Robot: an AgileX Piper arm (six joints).
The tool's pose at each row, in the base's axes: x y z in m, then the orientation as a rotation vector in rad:
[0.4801 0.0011 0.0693 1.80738 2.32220 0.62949]
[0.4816 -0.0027 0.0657 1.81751 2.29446 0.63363]
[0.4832 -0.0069 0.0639 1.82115 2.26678 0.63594]
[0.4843 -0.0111 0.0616 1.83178 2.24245 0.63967]
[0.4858 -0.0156 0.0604 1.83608 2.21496 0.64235]
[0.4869 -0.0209 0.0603 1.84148 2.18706 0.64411]
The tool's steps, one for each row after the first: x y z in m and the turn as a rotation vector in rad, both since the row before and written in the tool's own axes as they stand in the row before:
[-0.0046 -0.0008 0.0029 -0.01377 -0.01156 0.01358]
[-0.0047 -0.0001 0.0012 -0.01555 -0.01437 0.00949]
[-0.0046 -0.0007 0.0015 -0.01123 -0.00935 0.01335]
[-0.0048 0.0001 0.0007 -0.01525 -0.01357 0.01022]
[-0.0054 0.0002 -0.0005 -0.01461 -0.01391 0.01111]

